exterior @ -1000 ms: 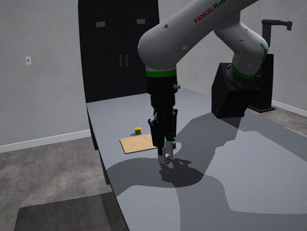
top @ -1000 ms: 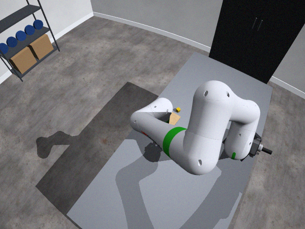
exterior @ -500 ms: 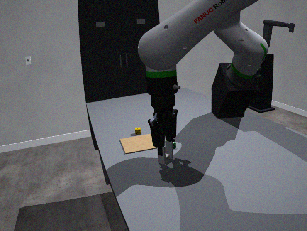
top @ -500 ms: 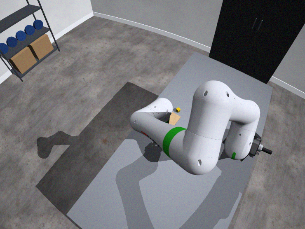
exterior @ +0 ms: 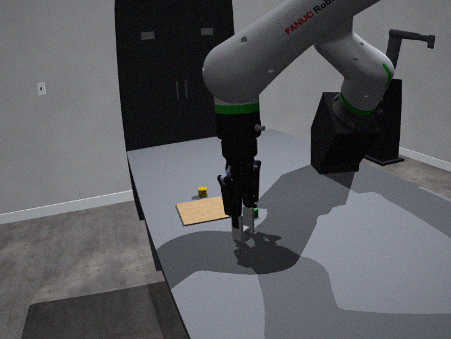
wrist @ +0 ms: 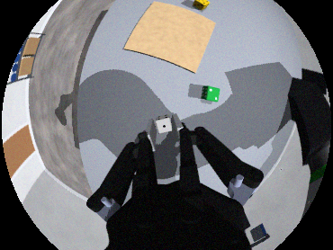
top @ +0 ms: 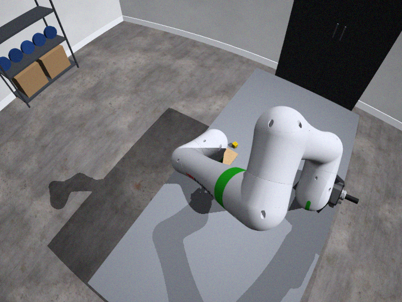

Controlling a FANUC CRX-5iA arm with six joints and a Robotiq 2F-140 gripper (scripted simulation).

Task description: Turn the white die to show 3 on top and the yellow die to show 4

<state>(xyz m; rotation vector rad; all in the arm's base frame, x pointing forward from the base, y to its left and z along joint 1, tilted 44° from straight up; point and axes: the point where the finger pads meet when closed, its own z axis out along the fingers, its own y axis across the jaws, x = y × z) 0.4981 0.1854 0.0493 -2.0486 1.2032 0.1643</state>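
Now: hand 2 cm above the white die. Also, from my hand: tan mat: 18 cm to the right, 5 cm ahead, 3 cm below; green die: 9 cm to the right, 6 cm behind, 2 cm below; yellow die: 29 cm to the right, 3 cm ahead, 2 cm below.
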